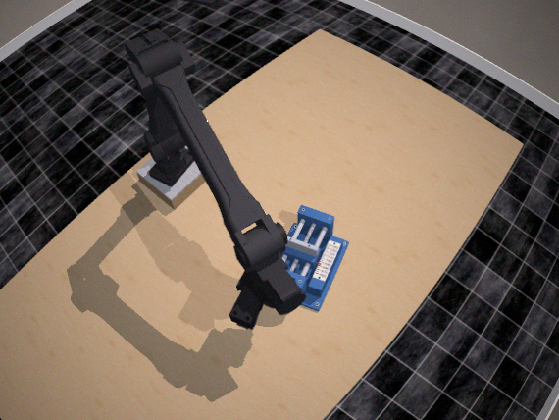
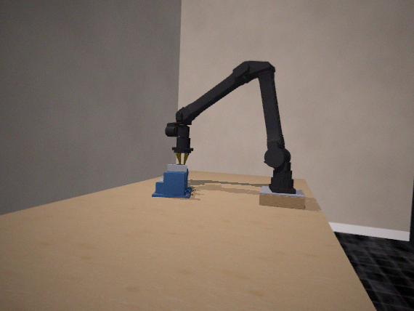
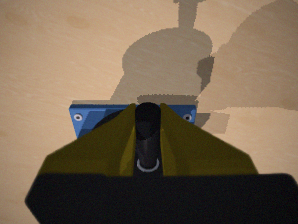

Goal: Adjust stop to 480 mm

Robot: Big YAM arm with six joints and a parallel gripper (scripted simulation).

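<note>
The sliding stop block lies 15 cm to the left of my hand and 1 cm below it. Round my hand: black handwheel handle (1 cm to the left); then black handwheel (3 cm to the left, 1 cm below).
</note>
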